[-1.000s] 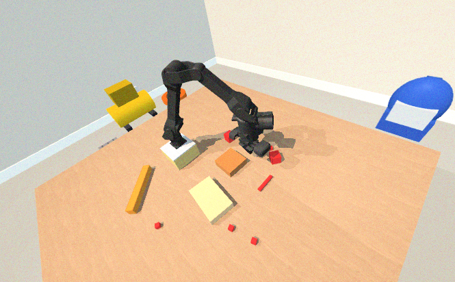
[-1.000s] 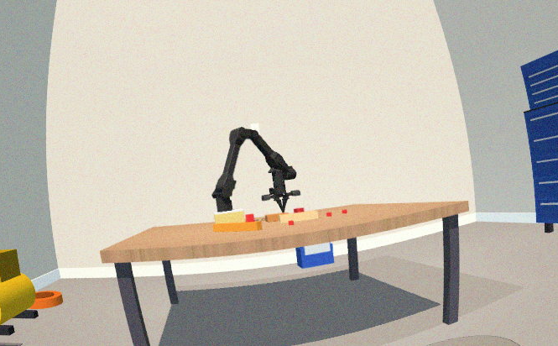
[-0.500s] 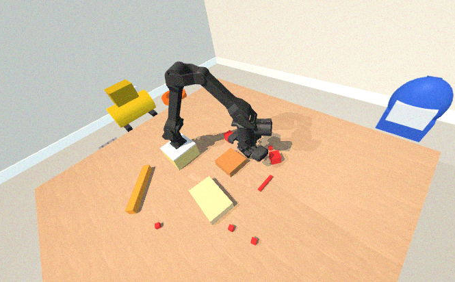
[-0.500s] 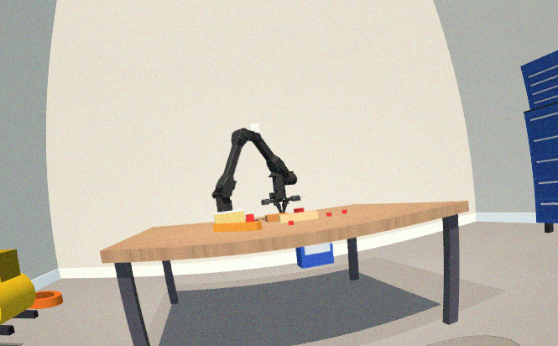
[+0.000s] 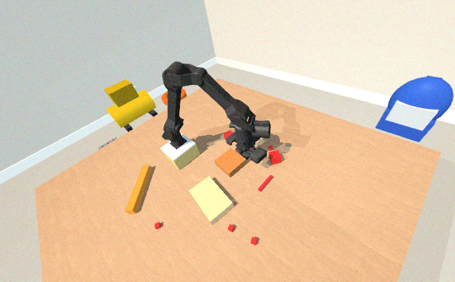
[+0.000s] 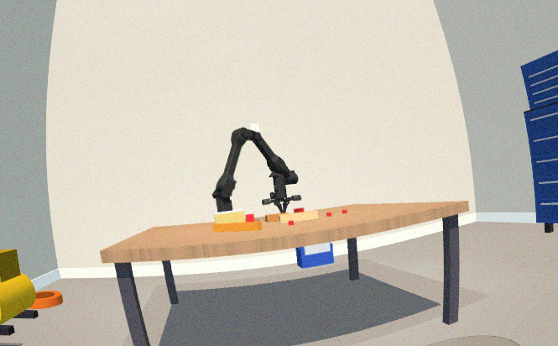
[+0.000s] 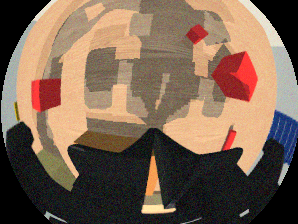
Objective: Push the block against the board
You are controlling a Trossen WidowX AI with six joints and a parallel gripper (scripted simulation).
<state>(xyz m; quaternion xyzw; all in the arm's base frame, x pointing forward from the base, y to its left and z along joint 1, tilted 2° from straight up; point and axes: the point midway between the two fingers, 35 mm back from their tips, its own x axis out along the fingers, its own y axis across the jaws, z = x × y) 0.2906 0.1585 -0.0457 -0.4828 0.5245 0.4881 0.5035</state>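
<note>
Now: the orange square block 4 cm behind my gripper tip, 6 cm to the right of it and 1 cm above it. Also, from my gripper tip: long orange bar 27 cm behind, 41 cm to the right, 1 cm above; then red strip 14 cm ahead, 5 cm to the right; then pale yellow board 2 cm ahead, 24 cm to the right, 1 cm above.
</note>
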